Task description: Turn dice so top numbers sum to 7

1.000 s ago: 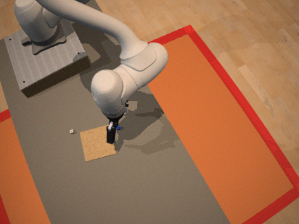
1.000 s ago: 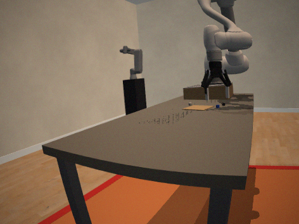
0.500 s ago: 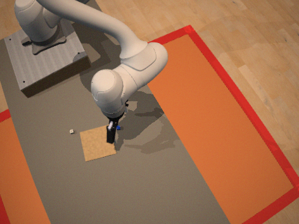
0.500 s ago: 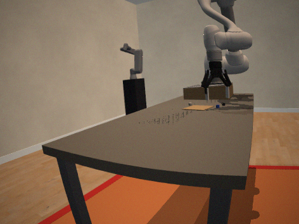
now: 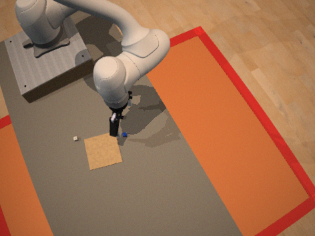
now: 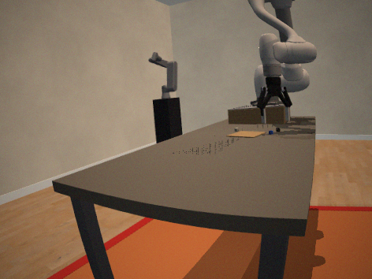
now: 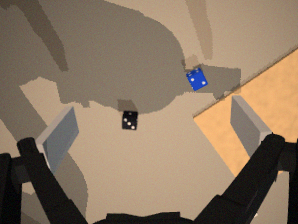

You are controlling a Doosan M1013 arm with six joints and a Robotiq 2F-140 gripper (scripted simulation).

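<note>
Now: hand 40 mm past the black die and 50 mm above it. Also, from my hand: tan mat (80 mm ahead, 130 mm to the right, 60 mm below); white die (20 mm behind, 220 mm to the right, 50 mm below); blue die (50 mm ahead, 20 mm to the right, 50 mm below).
</note>
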